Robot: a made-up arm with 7 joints.
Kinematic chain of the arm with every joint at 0, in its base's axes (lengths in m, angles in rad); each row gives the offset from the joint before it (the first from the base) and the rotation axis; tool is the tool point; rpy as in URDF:
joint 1: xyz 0 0 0.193 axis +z
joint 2: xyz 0 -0.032 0.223 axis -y
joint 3: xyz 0 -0.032 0.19 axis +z
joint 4: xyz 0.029 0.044 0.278 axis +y
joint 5: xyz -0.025 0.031 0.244 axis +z
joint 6: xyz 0 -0.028 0.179 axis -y
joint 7: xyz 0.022 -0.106 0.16 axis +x
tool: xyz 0 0 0 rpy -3.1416 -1.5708 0
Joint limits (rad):
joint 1: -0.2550..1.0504
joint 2: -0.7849..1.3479
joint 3: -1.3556..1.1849
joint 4: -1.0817..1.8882
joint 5: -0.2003..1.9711
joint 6: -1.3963..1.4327
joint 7: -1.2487..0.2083
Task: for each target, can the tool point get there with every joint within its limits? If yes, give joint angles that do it. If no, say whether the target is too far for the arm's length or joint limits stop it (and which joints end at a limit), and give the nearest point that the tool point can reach.
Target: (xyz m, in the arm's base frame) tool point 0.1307 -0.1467 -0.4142
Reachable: no: joint limits stop it (at a limit: joint 1, joint 2, joint 4) | nearest point 0.4313 -0.2121 0.1709 | short by 0.661 m
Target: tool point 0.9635 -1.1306 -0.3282
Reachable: no: too far | nearest point 0.5672 -0.5373 0.3207 | short by 0.964 m
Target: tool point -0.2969 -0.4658 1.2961
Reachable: yes | joints 0.9336 0.7725 0.4343 0.3654 0.3699 0.4741 -1.1060
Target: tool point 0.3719 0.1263 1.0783
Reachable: yes | joints 0.6276 0.4042 -0.0957 1.3912 1.5835 0.5905 -0.4374
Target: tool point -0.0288 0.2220 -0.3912
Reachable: no: joint limits stop it (at a limit: joint 1, joint 2, joint 4) | nearest point 0.1634 0.4408 0.1811 | short by 0.642 m
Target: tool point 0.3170 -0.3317 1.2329
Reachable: yes | joints 0.3190 0.3152 -0.7131 0.9547 1.5126 0.4130 -0.5209
